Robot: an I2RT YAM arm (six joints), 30 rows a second.
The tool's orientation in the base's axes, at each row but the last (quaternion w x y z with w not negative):
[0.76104, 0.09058, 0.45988, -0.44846]
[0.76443, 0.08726, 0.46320, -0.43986]
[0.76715, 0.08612, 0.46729, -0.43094]
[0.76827, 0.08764, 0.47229, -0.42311]
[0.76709, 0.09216, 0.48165, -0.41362]
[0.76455, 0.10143, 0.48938, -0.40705]
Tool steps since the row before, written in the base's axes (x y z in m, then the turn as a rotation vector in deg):
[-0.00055, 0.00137, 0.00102, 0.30, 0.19, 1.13]
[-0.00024, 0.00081, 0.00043, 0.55, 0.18, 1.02]
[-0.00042, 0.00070, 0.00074, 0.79, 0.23, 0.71]
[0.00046, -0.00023, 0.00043, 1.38, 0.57, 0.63]
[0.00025, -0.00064, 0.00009, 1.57, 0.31, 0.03]
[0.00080, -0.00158, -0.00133, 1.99, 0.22, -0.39]
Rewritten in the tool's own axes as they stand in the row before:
[-0.00171, 0.00010, -0.00052, -0.94, 0.03, 0.71]
[-0.00086, 0.00019, -0.00035, -0.81, 0.24, 0.82]
[-0.00107, -0.00008, -0.00024, -0.54, 0.53, 0.77]
[-0.00012, 0.00008, 0.00065, -0.56, 1.20, 0.93]
[0.00032, -0.00025, 0.00056, 0.11, 1.33, 0.89]
[0.00208, -0.00012, 0.00074, 0.59, 1.67, 1.01]

